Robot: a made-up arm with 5 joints. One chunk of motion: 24 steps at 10 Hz.
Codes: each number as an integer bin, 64 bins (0 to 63) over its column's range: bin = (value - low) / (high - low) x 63, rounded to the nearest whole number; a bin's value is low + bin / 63 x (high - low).
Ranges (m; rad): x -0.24..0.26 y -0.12..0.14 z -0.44..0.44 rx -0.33..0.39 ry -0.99..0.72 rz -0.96..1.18
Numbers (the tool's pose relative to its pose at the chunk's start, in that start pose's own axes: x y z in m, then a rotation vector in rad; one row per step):
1: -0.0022 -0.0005 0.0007 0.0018 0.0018 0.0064
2: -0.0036 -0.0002 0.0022 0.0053 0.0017 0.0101
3: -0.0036 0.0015 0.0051 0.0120 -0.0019 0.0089
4: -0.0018 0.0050 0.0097 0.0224 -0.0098 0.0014
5: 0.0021 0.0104 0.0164 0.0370 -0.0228 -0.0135
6: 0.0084 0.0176 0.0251 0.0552 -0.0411 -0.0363
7: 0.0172 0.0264 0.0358 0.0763 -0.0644 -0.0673
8: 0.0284 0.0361 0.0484 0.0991 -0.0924 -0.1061
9: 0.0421 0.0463 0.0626 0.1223 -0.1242 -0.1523
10: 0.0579 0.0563 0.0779 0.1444 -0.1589 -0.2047
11: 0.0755 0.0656 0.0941 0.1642 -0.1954 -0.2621
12: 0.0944 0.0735 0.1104 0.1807 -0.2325 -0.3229
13: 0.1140 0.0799 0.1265 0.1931 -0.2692 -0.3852
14: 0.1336 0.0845 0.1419 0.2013 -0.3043 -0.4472
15: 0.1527 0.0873 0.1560 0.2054 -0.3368 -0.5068
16: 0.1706 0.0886 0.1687 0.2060 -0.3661 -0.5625
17: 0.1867 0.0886 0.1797 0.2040 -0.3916 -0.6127
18: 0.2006 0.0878 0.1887 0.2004 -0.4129 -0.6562
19: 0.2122 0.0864 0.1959 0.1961 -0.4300 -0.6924
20: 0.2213 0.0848 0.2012 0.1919 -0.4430 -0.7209
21: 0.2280 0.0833 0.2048 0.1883 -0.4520 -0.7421
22: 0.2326 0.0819 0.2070 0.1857 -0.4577 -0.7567
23: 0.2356 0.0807 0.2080 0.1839 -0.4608 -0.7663
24: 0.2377 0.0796 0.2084 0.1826 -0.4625 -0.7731
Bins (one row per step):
1: 30 29 32 29 37 28
2: 30 29 32 29 37 29
3: 30 29 32 30 36 29
4: 30 30 32 31 36 28
5: 31 32 33 32 36 28
6: 31 33 33 34 35 27
7: 32 35 34 36 34 26
8: 34 38 35 38 33 25
9: 36 40 36 40 32 24
10: 38 43 37 42 31 22
11: 40 45 38 43 29 21
12: 42 47 39 45 28 19
13: 45 48 41 46 27 17
14: 47 50 42 46 25 15
15: 49 50 43 47 24 13
16: 52 51 44 47 23 12
17: 54 51 44 47 22 10
18: 56 50 45 46 21 9
19: 57 50 46 46 21 8
20: 58 50 46 46 20 7
21: 59 49 46 45 20 6
22: 60 49 46 45 20 6
23: 60 49 46 45 19 6
24: 60 48 46 45 19 6

